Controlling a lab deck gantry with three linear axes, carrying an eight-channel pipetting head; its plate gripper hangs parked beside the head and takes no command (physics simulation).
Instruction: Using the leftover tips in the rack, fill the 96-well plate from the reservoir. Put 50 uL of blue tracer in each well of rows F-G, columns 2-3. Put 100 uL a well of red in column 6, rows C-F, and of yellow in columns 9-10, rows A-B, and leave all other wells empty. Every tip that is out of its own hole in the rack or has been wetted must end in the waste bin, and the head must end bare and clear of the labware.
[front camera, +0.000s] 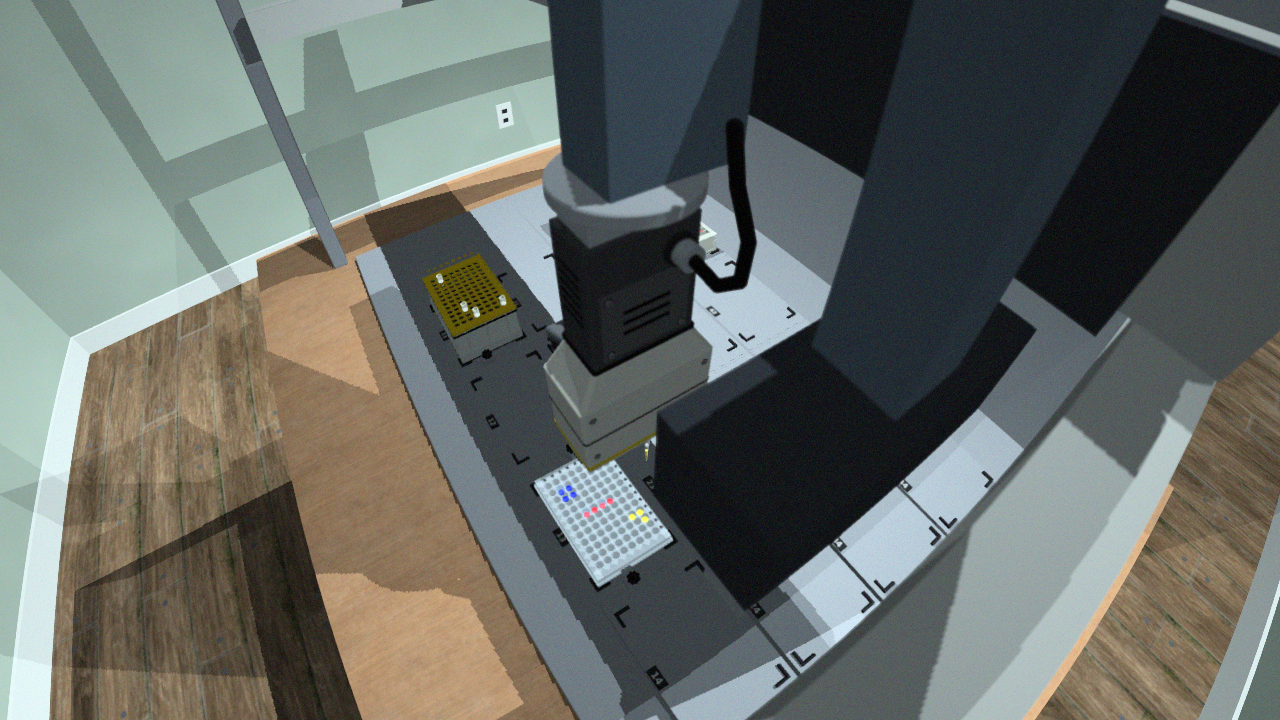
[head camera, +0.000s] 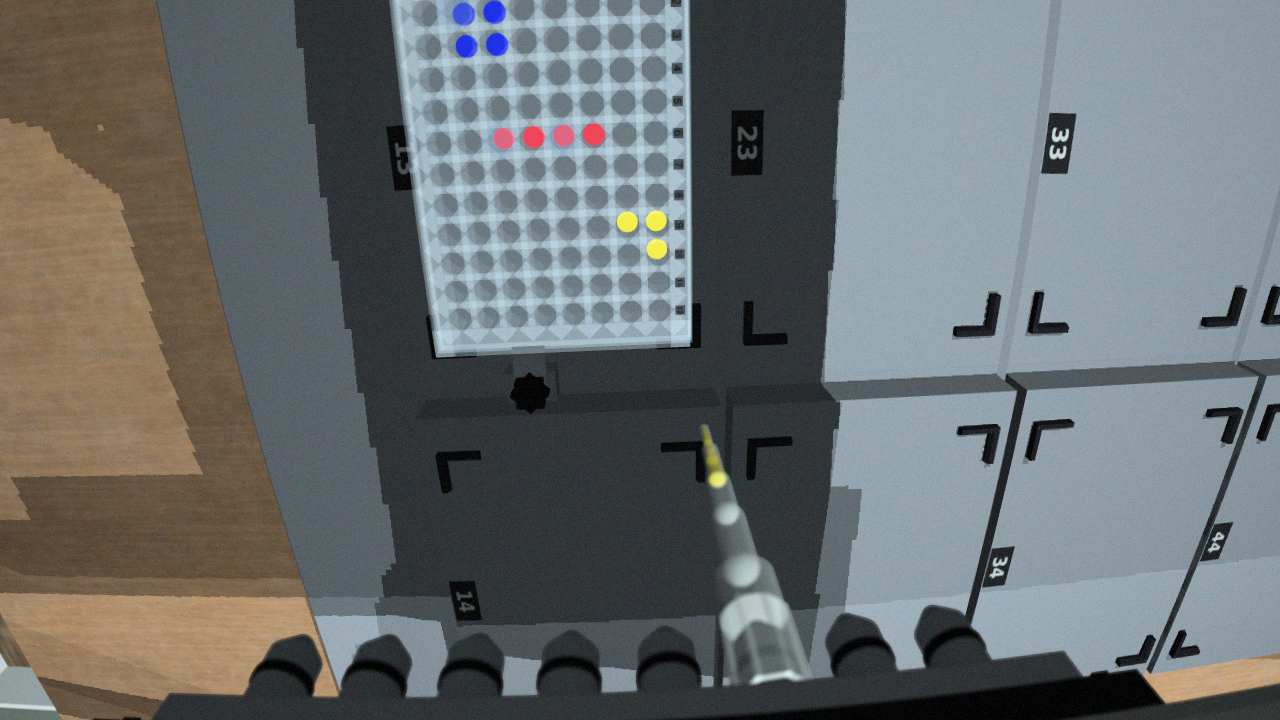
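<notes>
The pipetting head (front camera: 626, 394) (head camera: 626, 694) carries one clear tip (front camera: 646, 450) (head camera: 741, 569) with yellow liquid at its lower end; the other seven channels are bare. The tip is in the air, clear of the plate. The 96-well plate (front camera: 586, 557) (head camera: 563, 336) shows blue in F-G of columns 2-3, red in C-F of column 6, and yellow in A9, B9 and A10. B10 looks empty. The tip rack (front camera: 490, 338) holds several scattered tips. The reservoir (front camera: 708, 238) is mostly hidden behind the head. The waste bin and plate gripper cannot be made out.
A large dark block (front camera: 760, 474) of the gantry stands right of the head and hides part of the deck. Black corner brackets (head camera: 765, 324) mark the deck positions. A dark knob (front camera: 632, 577) (head camera: 529, 393) sits at the plate's near edge.
</notes>
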